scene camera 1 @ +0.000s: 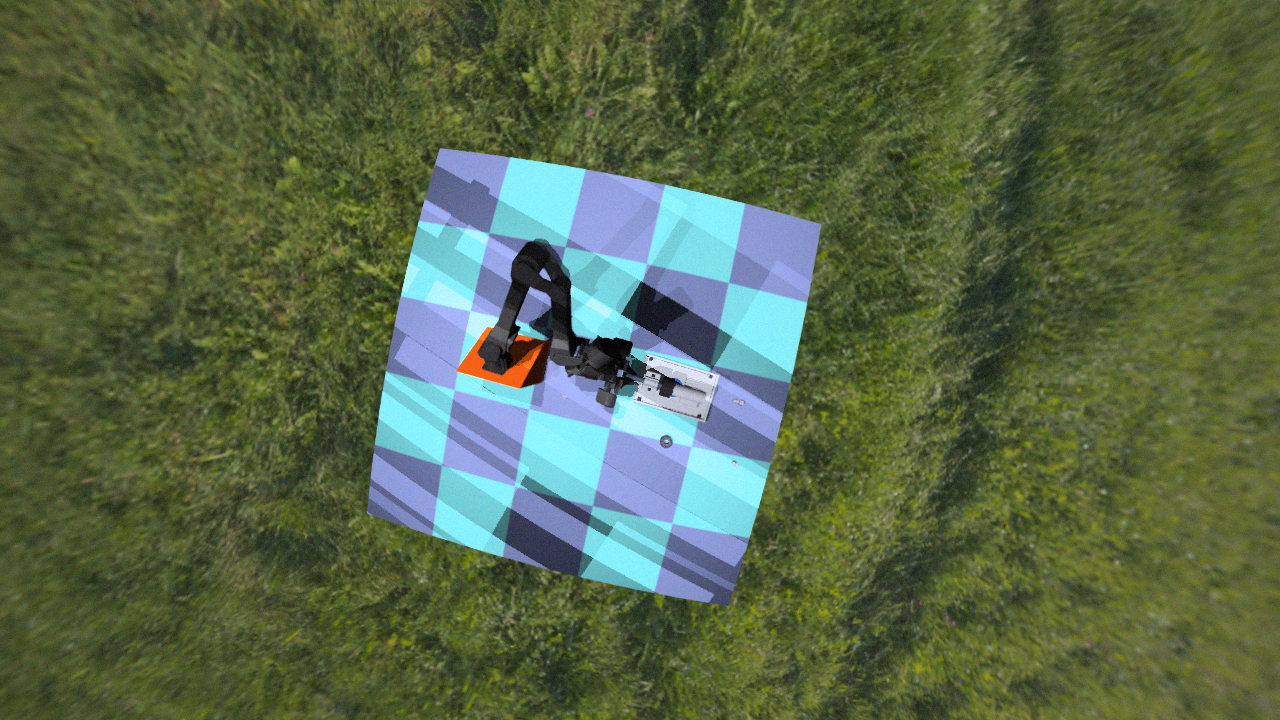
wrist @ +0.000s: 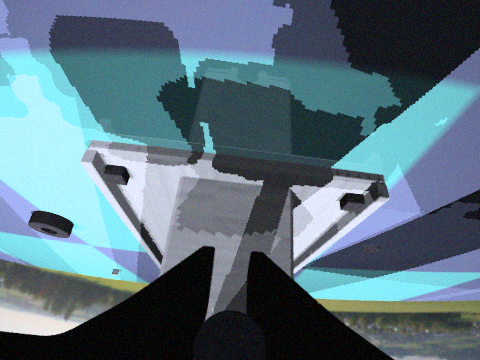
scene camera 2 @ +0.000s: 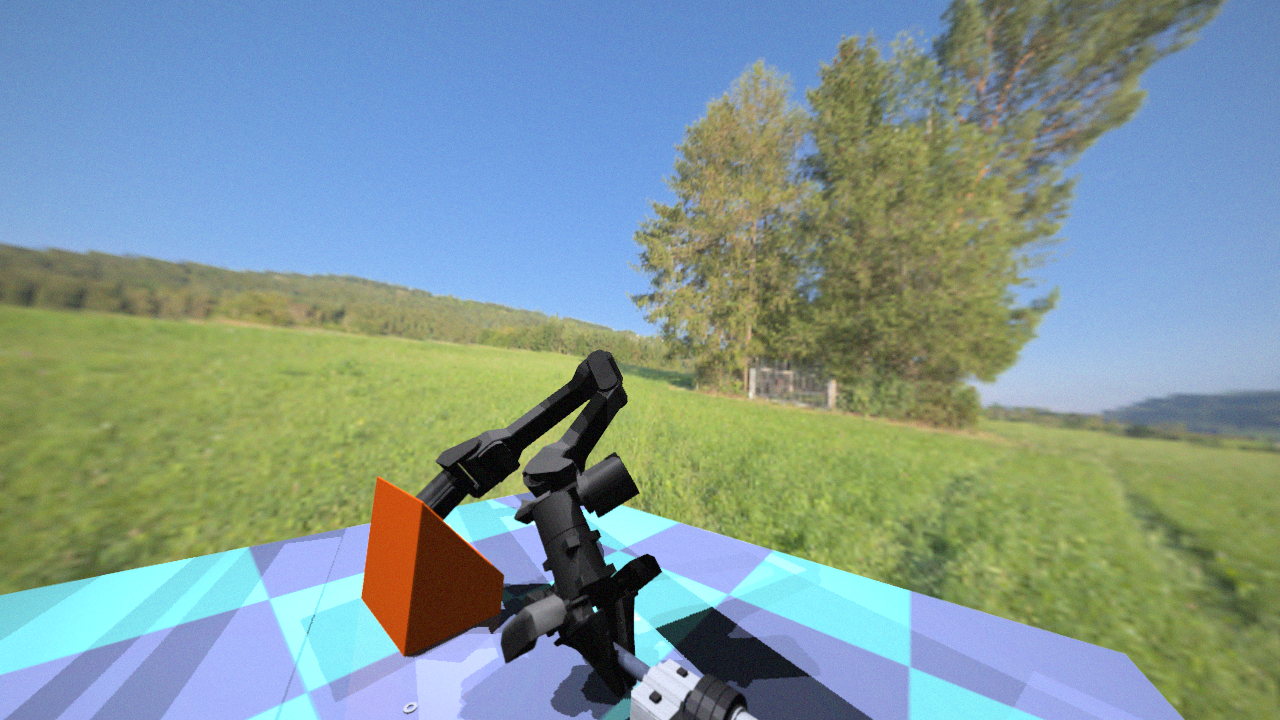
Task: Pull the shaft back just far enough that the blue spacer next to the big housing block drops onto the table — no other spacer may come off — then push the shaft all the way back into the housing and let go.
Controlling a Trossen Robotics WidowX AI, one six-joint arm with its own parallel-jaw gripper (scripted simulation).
Path:
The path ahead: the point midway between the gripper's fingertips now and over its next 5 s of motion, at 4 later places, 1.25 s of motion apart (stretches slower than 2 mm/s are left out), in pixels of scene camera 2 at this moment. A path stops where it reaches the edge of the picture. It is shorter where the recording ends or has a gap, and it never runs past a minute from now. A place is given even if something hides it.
The gripper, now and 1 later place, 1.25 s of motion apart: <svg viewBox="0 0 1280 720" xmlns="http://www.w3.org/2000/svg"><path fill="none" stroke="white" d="M627 691L636 698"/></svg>

